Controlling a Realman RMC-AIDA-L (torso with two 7-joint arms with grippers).
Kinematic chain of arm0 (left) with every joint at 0, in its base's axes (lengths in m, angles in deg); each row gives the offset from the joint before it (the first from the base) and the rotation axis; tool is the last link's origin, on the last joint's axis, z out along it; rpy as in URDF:
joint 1: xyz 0 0 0.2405 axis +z
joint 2: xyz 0 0 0 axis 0.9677 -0.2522 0
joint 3: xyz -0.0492 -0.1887 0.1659 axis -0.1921 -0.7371 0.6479
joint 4: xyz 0 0 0 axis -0.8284 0.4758 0.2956
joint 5: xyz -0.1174 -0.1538 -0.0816 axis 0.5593 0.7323 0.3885
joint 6: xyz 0 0 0 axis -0.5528 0.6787 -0.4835
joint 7: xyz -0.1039 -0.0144 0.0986 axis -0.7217 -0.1 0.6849
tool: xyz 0 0 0 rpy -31.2 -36.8 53.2
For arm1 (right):
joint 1: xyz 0 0 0.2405 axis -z
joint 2: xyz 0 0 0 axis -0.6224 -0.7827 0
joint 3: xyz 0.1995 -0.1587 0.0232 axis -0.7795 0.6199 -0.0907
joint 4: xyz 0 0 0 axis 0.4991 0.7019 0.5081
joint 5: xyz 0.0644 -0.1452 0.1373 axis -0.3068 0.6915 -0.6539
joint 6: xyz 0 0 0 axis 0.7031 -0.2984 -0.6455
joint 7: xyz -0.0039 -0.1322 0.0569 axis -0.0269 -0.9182 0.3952
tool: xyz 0 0 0 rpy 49.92 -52.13 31.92
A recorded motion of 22 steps. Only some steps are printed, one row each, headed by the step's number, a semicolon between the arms.
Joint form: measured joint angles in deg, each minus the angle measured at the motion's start. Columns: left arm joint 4, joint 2, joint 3, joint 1, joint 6, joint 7, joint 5; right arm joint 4, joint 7, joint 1, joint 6, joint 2, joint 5, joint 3.
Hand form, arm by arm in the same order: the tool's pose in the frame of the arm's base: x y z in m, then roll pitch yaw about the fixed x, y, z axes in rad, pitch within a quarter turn. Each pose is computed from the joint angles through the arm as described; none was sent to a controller.
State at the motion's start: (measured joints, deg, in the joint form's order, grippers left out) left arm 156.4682 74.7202 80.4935 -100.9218 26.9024 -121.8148 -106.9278; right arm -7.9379 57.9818 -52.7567 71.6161 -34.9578 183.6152 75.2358
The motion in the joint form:
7: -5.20 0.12 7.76 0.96 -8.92 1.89 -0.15; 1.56 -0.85 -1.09 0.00 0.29 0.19 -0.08
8: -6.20 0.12 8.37 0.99 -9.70 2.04 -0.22; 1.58 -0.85 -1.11 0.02 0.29 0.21 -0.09
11: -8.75 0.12 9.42 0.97 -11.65 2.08 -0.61; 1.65 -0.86 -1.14 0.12 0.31 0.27 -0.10
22: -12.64 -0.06 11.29 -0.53 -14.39 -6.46 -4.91; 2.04 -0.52 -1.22 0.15 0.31 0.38 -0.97
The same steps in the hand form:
7: -0.2396 0.3167 0.0320 -2.6708 0.2534 0.7081; 0.2856 0.2668 0.0321 -2.8738 0.5912 -0.2103
8: -0.2415 0.3168 0.0281 -2.6750 0.2612 0.7064; 0.2856 0.2668 0.0320 -2.8744 0.5913 -0.2104
11: -0.2473 0.3174 0.0198 -2.6788 0.2753 0.7134; 0.2856 0.2666 0.0319 -2.8770 0.5912 -0.2112
22: -0.2566 0.3231 0.0124 -2.5961 0.2760 0.8592; 0.2871 0.2667 0.0331 -2.8737 0.6007 -0.2242

